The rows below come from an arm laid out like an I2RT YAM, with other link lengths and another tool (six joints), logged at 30 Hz.
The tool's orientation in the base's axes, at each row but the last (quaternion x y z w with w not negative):
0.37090 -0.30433 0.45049 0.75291
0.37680 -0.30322 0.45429 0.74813
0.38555 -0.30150 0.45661 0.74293
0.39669 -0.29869 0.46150 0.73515
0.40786 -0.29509 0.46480 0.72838
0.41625 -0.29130 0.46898 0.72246
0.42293 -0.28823 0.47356 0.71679
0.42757 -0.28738 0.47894 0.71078
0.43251 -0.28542 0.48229 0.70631
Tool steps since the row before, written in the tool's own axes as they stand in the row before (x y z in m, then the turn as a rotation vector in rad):
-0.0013 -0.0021 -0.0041 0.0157 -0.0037 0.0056
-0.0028 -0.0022 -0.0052 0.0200 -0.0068 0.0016
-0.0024 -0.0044 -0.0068 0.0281 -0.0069 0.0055
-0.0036 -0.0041 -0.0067 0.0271 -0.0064 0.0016
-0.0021 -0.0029 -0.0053 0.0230 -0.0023 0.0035
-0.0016 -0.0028 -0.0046 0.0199 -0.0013 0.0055
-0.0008 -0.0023 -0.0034 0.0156 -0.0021 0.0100
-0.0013 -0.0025 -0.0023 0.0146 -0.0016 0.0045
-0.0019 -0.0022 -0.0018 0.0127 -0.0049 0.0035
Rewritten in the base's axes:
0.0019 0.0022 -0.0038 0.0091 0.0013 0.0144
0.0014 0.0024 -0.0056 0.0141 0.0056 0.0148
0.0037 0.0034 -0.0068 0.0170 0.0059 0.0233
0.0028 0.0031 -0.0076 0.0165 0.0089 0.0207
0.0021 0.0030 -0.0052 0.0110 0.0065 0.0196
0.0021 0.0027 -0.0044 0.0088 0.0036 0.0184
0.0019 0.0022 -0.0030 0.0078 -0.0024 0.0168
0.0018 0.0010 -0.0030 0.0070 0.0021 0.0135
0.0013 0.0004 -0.0031 0.0093 0.0016 0.0104

